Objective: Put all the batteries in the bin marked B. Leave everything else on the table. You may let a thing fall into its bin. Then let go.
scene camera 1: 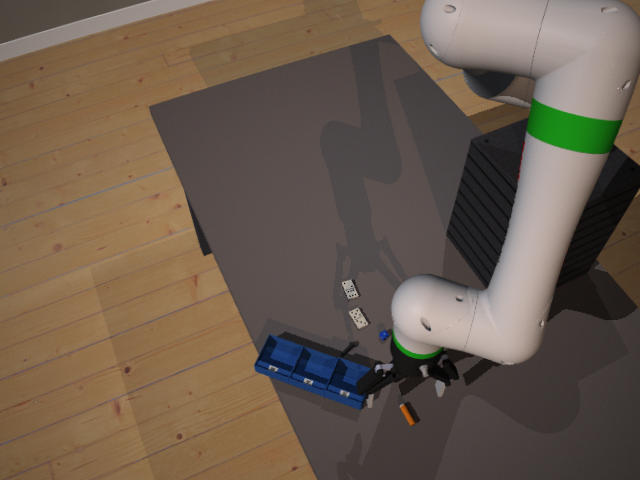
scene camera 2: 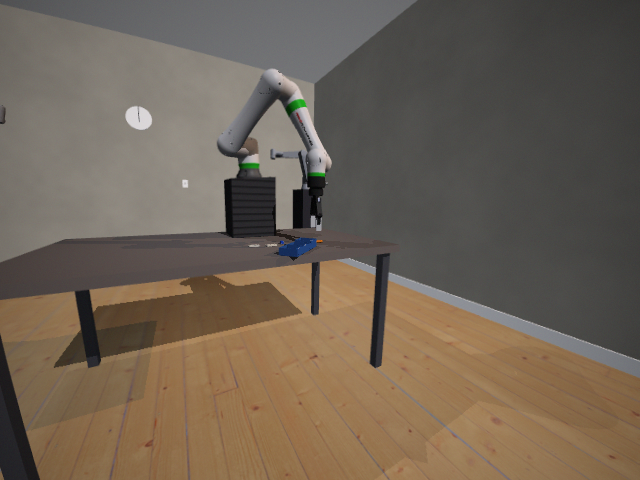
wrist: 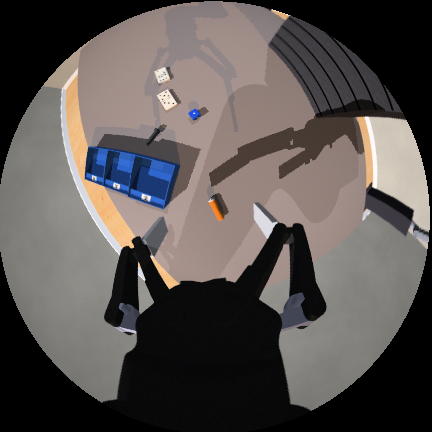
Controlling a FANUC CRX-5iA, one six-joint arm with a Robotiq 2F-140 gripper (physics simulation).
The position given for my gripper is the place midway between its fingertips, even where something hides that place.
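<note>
A blue three-compartment bin tray (scene camera 1: 334, 378) is there for me to see, and the wrist view shows me the tray (wrist: 148, 179) too. I also see my gripper (scene camera 1: 403, 396), and in the wrist view I find my gripper (wrist: 208, 217) once more.
</note>
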